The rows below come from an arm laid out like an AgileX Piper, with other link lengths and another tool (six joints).
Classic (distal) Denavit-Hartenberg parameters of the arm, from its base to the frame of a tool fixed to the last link. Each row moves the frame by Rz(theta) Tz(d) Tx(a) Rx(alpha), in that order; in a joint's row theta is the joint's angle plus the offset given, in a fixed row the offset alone. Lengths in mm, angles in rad.
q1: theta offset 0, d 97.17, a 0, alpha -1.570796
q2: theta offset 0.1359, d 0, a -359.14, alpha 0
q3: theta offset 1.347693, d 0, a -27.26, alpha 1.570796
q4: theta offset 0, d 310.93, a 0, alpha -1.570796
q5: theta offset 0, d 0, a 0, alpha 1.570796
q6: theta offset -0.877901, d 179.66, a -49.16, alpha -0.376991
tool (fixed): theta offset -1.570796, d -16.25, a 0, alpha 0
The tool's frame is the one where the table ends.
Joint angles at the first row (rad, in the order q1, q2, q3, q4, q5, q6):
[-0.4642, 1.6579, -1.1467, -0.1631, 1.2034, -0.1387]
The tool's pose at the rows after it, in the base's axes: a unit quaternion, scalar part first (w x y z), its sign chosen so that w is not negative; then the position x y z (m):
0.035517 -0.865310 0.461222 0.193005 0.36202 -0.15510 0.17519
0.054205 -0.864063 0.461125 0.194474 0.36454 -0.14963 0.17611
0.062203 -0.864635 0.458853 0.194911 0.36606 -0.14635 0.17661
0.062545 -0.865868 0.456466 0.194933 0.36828 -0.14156 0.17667
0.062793 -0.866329 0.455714 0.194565 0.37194 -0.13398 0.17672
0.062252 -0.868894 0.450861 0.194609 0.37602 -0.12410 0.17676
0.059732 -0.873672 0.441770 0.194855 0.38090 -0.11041 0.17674
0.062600 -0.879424 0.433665 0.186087 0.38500 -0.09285 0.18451
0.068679 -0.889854 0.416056 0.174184 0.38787 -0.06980 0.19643
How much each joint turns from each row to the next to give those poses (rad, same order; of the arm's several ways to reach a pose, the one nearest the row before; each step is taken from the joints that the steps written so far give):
[0.0000, 0.0000, 0.0000, 0.0536, 0.0020, -0.0191]
[0.0000, 0.0000, 0.0000, 0.0397, 0.0018, -0.0084]
[0.0021, 0.0000, 0.0000, 0.0178, 0.0000, -0.0067]
[0.0131, 0.0000, 0.0000, 0.0023, -0.0001, 0.0071]
[0.0221, 0.0000, 0.0000, 0.0022, 0.0001, 0.0196]
[0.0275, 0.0000, 0.0000, 0.0021, 0.0000, 0.0157]
[0.0381, 0.0000, 0.0000, 0.0000, -0.0001, 0.0171]
[0.0441, -0.0191, 0.0000, 0.0087, 0.0001, 0.0235]
[0.0532, -0.0290, 0.0000, 0.0162, 0.0000, 0.0109]

